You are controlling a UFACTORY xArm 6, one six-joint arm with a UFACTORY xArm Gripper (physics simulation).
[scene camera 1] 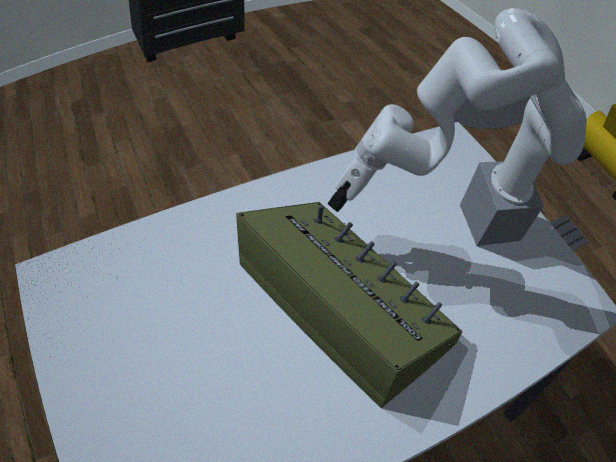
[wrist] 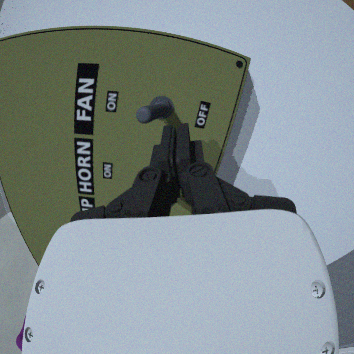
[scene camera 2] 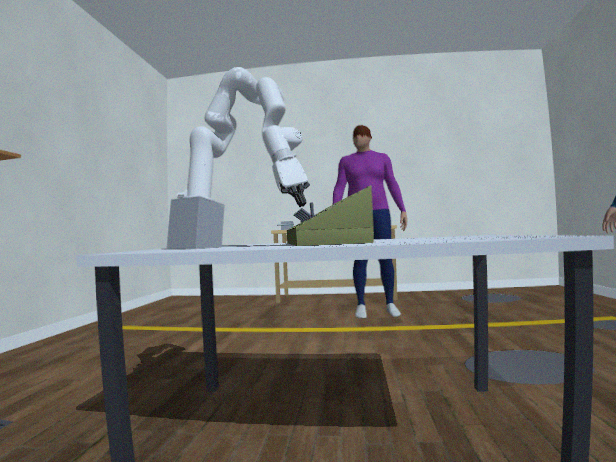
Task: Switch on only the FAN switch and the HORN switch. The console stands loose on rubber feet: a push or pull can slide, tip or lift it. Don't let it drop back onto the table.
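Seen in the pictures: gripper, fingertip midpoint: (scene camera 1: 333,206) (wrist: 178,142) (scene camera 2: 303,205); arm's base at its link origin: (scene camera 1: 512,184) (scene camera 2: 198,201).
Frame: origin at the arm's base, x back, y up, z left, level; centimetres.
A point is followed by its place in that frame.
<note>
The olive console (scene camera 1: 310,310) @(x -61.5, y -7.4, z -1.3 cm) (scene camera 2: 345,220) @(x -55.3, y -10.9, z -27.8 cm) (wrist: 50,100) @(x -55.0, y -4.1, z -20.6 cm) rests level on the table; its feet cannot be made out. The FAN lever (scene camera 1: 320,214) @(x -45.2, y -6.4, z -21.4 cm) (wrist: 154,110) @(x -44.4, y -5.1, z -22.3 cm) tilts toward its ON label (wrist: 112,101) @(x -49.4, y -7.0, z -21.4 cm) and stands differently from the other levers. The HORN lever (scene camera 1: 344,232) @(x -43.3, y -7.0, z -14.5 cm) leans to the OFF side, like the PUMP lever (scene camera 1: 366,251) @(x -42.4, y -6.8, z -7.3 cm) and the rest of the row; it is hidden in the wrist view. My gripper (scene camera 1: 337,206) @(x -42.0, y -5.0, z -20.8 cm) (scene camera 2: 301,205) @(x -42.0, y -5.0, z -20.8 cm) (wrist: 178,142) @(x -42.0, y -5.0, z -20.8 cm) is shut and empty. Its tips hang above the panel's OFF side, close to the FAN lever, with no contact visible.
The remaining levers, FEED (scene camera 1: 387,271) @(x -41.8, y -6.9, z -0.4 cm), VENT (scene camera 1: 410,292) @(x -41.0, y -7.0, z 6.9 cm) and COOL (scene camera 1: 433,313) @(x -40.1, y -7.0, z 14.2 cm), continue the row. The white table (scene camera 1: 150,325) @(x -91.7, y -18.5, z -22.2 cm) (scene camera 2: 450,245) @(x -78.3, y -19.1, z -54.0 cm) carries the console and the grey arm base (scene camera 1: 505,220) @(x -5.4, y -6.4, z 4.8 cm) (scene camera 2: 196,222) @(x -2.5, y -8.8, z -11.0 cm). A person (scene camera 2: 370,175) stands beyond the table.
</note>
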